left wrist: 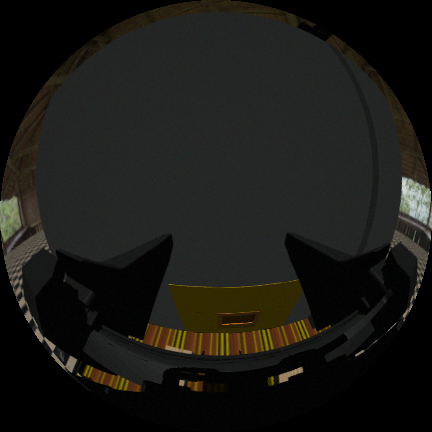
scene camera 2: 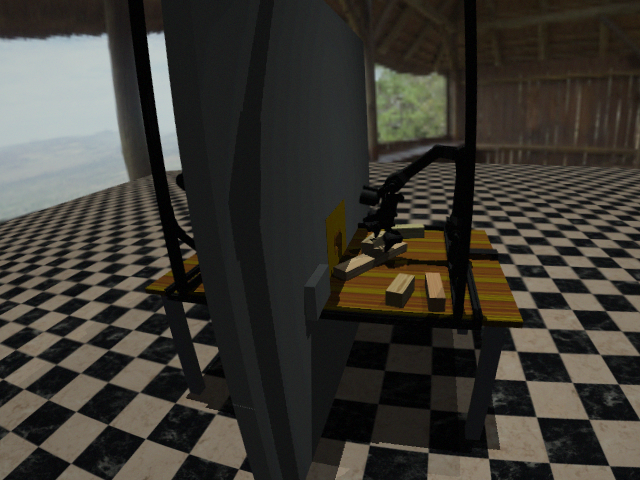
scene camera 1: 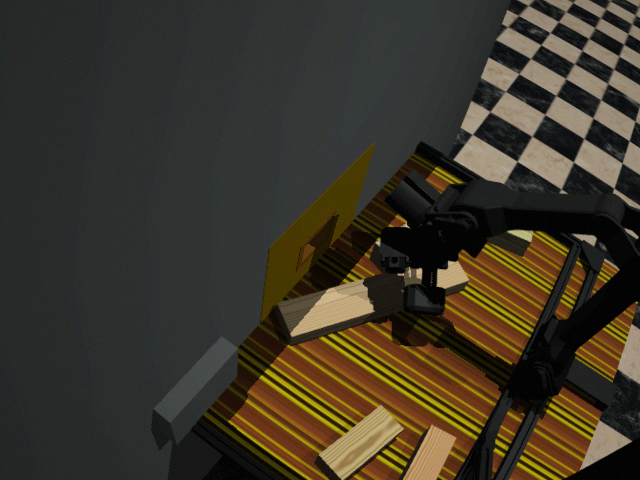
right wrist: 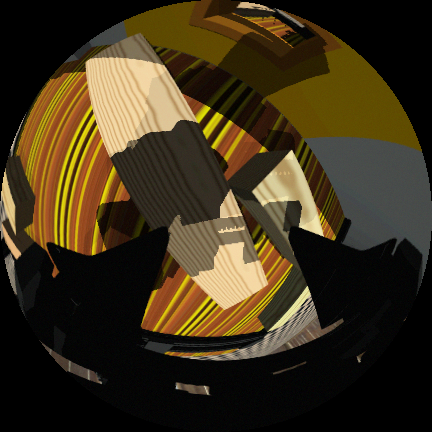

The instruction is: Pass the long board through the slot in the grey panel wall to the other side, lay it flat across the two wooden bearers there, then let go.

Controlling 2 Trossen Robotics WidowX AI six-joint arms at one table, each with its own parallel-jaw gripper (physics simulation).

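Frame: origin at the left arm's base, x ahead, y left, z up, level; centimetres.
Where they show: left gripper, fingertip midpoint: (left wrist: 230,239); right gripper, fingertip midpoint: (scene camera 2: 380,244) (scene camera 1: 409,270) (right wrist: 230,232); right arm's base, origin of the base link: (scene camera 1: 531,385) (right wrist: 122,336).
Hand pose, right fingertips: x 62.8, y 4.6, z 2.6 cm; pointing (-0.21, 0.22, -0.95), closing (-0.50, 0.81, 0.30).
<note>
Each offset is from my right fingertips to the centre of the thing. "*": to the spot under its first point.
The long board @(dz -3.0, dx -2.0, dy -6.1 cm) (scene camera 1: 323,312) (scene camera 2: 355,266) (right wrist: 125,95) lies flat on the striped table, one end near the grey wall (scene camera 1: 180,155) (scene camera 2: 315,129) (left wrist: 215,150). A yellow plate (scene camera 1: 284,263) (scene camera 2: 333,222) (left wrist: 197,305) (right wrist: 370,100) on the wall surrounds the slot. My right gripper (scene camera 1: 409,281) (scene camera 2: 381,235) (right wrist: 230,232) is open above the board's end farther from the wall, with nothing between its fingers. My left gripper (left wrist: 230,239) is open and empty, facing the wall above the slot. Pale wood shows in slivers low in the left wrist view; I cannot tell which pieces are bearers.
A short block @(dz -2.0, dx -3.2, dy +7.3 cm) (scene camera 2: 368,245) (right wrist: 295,182) lies close beside the board. Another block @(dz -2.2, dx +7.6, dy +22.1 cm) (scene camera 1: 516,240) (scene camera 2: 410,231) lies farther back. Two loose blocks @(dz -2.2, dx +9.7, dy -30.4 cm) (scene camera 1: 361,444) @(dz -2.3, dx +19.7, dy -29.7 cm) (scene camera 2: 435,289) lie near the front edge. A grey bar @(* dz +5.5, dx -12.3, dy -39.0 cm) (scene camera 1: 199,382) (scene camera 2: 320,289) sits against the wall.
</note>
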